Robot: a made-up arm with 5 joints.
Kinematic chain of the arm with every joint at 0, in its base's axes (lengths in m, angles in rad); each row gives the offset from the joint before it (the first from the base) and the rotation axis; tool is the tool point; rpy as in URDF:
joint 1: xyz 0.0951 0 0.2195 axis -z
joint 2: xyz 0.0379 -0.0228 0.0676 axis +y
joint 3: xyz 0.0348 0 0.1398 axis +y
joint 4: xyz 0.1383 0 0.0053 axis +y
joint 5: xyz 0.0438 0.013 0 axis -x
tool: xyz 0 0 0 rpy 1.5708 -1.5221 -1.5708
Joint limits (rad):
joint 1: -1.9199..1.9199
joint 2: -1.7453..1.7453
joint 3: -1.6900..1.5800
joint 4: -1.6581..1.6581
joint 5: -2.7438..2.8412
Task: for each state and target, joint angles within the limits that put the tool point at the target. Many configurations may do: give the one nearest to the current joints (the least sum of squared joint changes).
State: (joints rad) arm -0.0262 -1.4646 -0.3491 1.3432 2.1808
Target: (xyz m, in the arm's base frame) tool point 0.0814 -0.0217 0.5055
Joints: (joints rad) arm -0.6158 -1.2409 -0.1783 1.3582 2.1808
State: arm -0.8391 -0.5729 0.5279 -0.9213 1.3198
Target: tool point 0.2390 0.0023 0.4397
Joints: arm -0.0841 -0.6898 0.7971 -0.9319 1.3198
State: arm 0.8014 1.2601 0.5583 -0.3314 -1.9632
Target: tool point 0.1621 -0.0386 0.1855
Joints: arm 0.3956 0.9476 1.2508 -0.2013 -1.9632
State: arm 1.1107 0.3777 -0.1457 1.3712 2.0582
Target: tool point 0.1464 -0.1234 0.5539
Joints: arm 1.1034 -0.2999 -0.7868 1.1304 2.0582
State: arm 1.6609 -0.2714 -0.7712 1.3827 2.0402
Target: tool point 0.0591 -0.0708 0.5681
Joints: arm 1.9175 -0.4258 -0.9377 1.2978 2.0402
